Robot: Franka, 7 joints.
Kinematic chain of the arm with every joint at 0, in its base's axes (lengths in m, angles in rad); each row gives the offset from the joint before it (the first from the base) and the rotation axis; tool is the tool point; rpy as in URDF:
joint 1: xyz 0 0 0.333 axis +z
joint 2: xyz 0 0 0 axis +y
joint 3: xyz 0 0 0.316 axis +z
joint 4: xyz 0.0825 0 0 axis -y
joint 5: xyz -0.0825 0 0.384 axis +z
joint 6: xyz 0 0 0 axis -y
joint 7: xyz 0.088 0 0 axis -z
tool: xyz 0 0 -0.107 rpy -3.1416 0 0
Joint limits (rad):
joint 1: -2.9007..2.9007
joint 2: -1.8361..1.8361
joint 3: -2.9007..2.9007
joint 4: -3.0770..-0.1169
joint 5: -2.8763..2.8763
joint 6: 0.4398..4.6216
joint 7: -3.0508..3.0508
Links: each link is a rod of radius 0.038 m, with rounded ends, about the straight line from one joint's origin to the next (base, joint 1, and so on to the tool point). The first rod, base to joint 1, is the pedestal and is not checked.
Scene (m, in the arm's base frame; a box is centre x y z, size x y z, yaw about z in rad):
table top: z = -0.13
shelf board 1: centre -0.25 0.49 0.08 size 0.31 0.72 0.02 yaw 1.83
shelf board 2: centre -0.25 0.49 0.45 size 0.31 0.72 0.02 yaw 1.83
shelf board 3: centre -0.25 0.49 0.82 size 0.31 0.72 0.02 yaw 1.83
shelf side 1: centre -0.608 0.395 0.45 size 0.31 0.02 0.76 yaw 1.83
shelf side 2: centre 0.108 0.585 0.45 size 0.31 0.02 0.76 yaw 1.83
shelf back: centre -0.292 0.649 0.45 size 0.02 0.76 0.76 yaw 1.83
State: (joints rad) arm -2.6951 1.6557 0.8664 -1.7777 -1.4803 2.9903 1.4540
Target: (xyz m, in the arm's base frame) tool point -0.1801 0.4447 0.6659
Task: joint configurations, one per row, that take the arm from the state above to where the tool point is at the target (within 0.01 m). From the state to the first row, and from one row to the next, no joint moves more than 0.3 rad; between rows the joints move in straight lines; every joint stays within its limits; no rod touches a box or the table.
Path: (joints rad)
1: -2.4513 1.5669 1.1438 -1.8895 -1.5139 3.0648 1.4540
2: -2.2076 1.4781 1.4212 -2.0014 -1.5475 3.1394 1.4540
3: -1.9638 1.3893 1.6986 -2.1132 -1.5810 3.2139 1.4540
4: -1.7201 1.3005 1.9761 -2.2251 -1.6146 3.2884 1.4540
5: -1.4763 1.2117 2.2535 -2.3369 -1.6482 3.3630 1.4540
6: -1.2326 1.1229 2.5309 -2.4488 -1.6818 3.4375 1.4540
7: -0.9888 1.0341 2.8083 -2.5606 -1.7154 3.5121 1.4540
8: -0.9838 0.8017 2.8059 -2.3967 -1.6472 3.3933 1.4540
9: -0.9787 0.5692 2.8034 -2.2328 -1.5790 3.2746 1.4540
10: -0.9737 0.3368 2.8010 -2.0690 -1.5108 3.1558 1.4540

